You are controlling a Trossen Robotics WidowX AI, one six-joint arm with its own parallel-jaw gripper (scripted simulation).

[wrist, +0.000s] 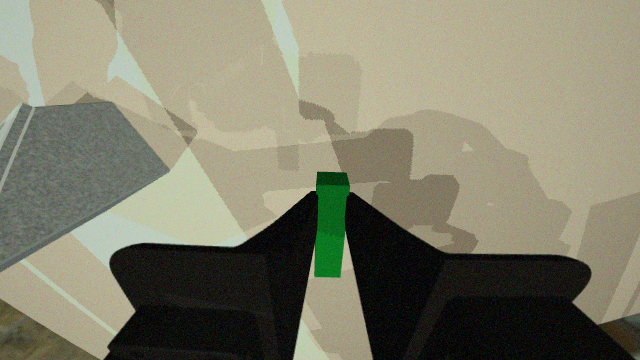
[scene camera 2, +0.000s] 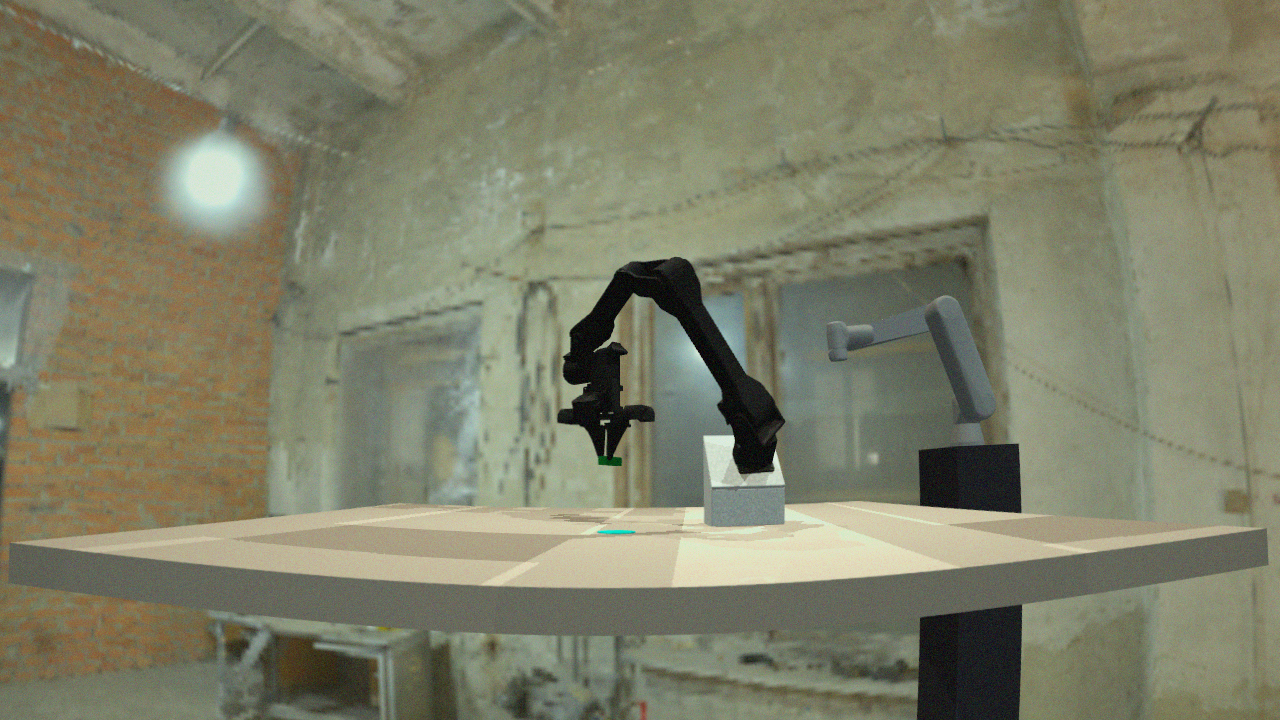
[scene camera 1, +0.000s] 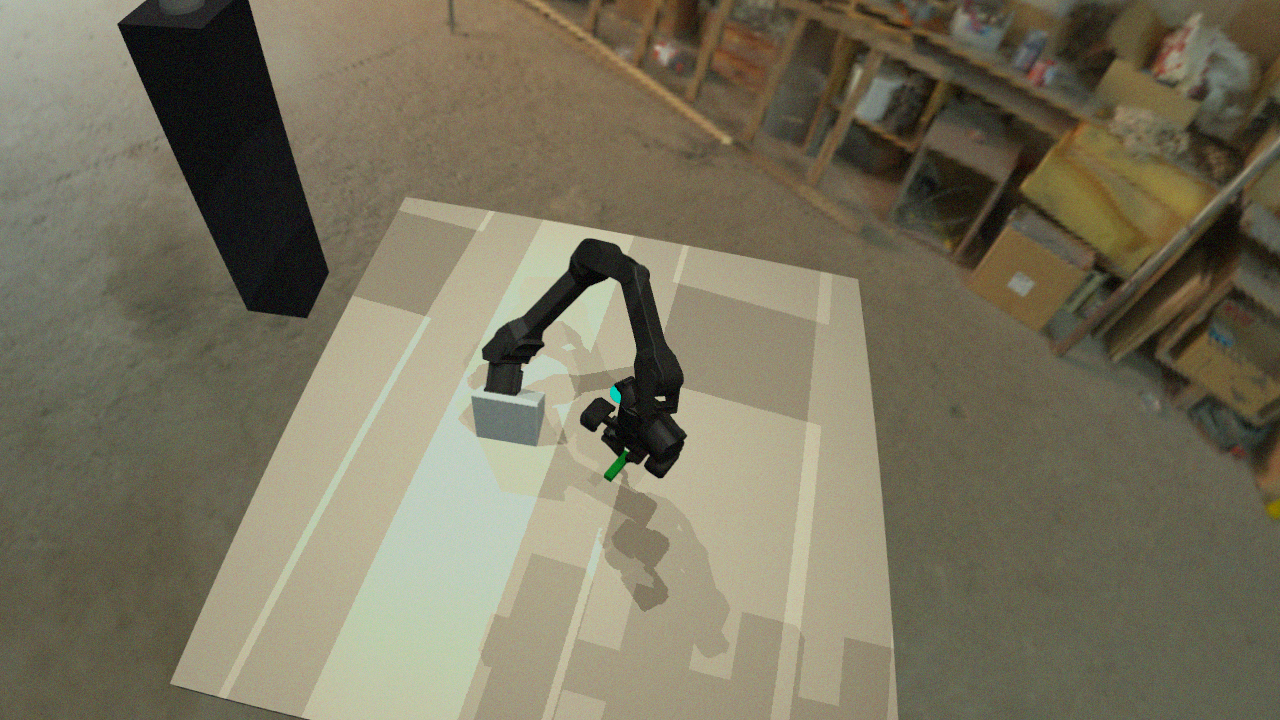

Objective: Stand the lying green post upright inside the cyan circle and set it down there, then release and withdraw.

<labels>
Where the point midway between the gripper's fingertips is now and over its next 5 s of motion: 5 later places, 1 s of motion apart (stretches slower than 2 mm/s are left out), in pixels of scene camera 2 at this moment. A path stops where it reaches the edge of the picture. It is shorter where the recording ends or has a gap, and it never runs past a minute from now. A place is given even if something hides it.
My gripper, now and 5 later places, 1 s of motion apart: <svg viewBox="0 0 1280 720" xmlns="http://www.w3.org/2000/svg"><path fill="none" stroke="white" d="M605 460L598 448L601 442L614 440L624 450L630 458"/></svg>
</labels>
